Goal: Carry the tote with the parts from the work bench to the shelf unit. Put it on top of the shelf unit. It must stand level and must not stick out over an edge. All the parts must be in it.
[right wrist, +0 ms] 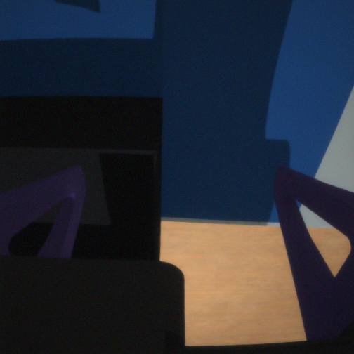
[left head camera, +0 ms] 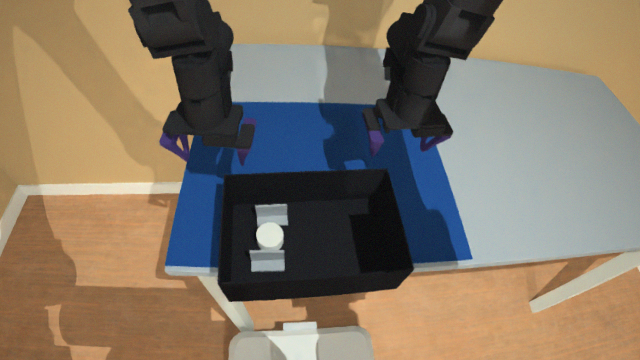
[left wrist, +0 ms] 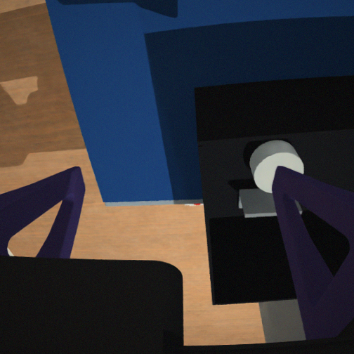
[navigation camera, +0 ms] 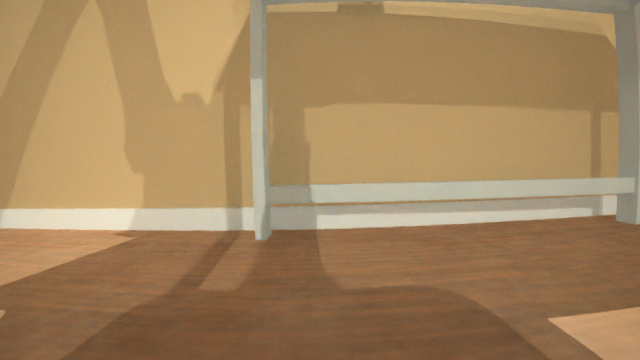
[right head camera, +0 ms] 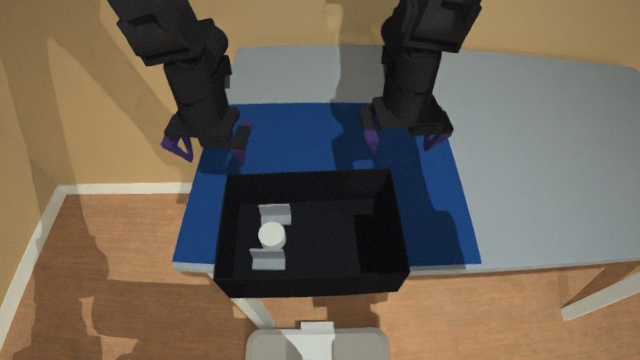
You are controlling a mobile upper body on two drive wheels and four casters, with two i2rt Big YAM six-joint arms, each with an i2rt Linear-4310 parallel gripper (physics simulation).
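Places are measured from the left arm's base along level axes (x ahead, y left, z up), in metres.
Pixels of known places: left gripper, fingertip midpoint: [left head camera: 215,161] [right head camera: 216,161]; right gripper, fingertip midpoint: [left head camera: 397,151] [right head camera: 399,150].
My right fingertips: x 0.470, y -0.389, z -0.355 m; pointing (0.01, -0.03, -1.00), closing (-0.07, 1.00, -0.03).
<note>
Ahead of a thing's pixels: the offset from my right fingertips to its top centre. "spot": to the spot under its first point. Level surfaces: height alone.
The black tote @[0.112 m back, 0.159 m left, 0.039 m down] [left head camera: 310,290] [right head camera: 310,287] [left wrist: 275,107] [right wrist: 80,120] stands on the blue mat at the work bench's edge, lower middle in both head views. At its left lie a white cylinder @[0.099 m back, 0.233 m left, 0.112 m down] [left head camera: 270,234] [right head camera: 272,234] [left wrist: 266,175] and two grey angle brackets @[0.057 m back, 0.229 m left, 0.096 m down] [left head camera: 272,216] @[0.149 m back, 0.238 m left, 0.096 m down] [left head camera: 268,262] [right head camera: 275,215] [right head camera: 268,260]. Its right end is in dark shadow. My left gripper [left head camera: 216,161] [right head camera: 216,162] [left wrist: 178,176] is open and empty, above the tote's upper left corner. My right gripper [left head camera: 400,151] [right head camera: 400,151] [right wrist: 179,176] is open and empty, above its upper right corner. The shelf unit does not show.
The grey work bench @[0.141 m down] [left head camera: 540,150] [right head camera: 545,150] extends to the right beyond the blue mat @[0.139 m down] [left head camera: 295,135] [right head camera: 295,135]. The robot's pale base [left head camera: 345,345] [right head camera: 362,345] is below the tote in the head views. A bench leg @[spot: 0.513 m ahead, 0.352 m left, 0.757 m down] [navigation camera: 260,150] and crossbar [navigation camera: 450,190] stand before the wall.
</note>
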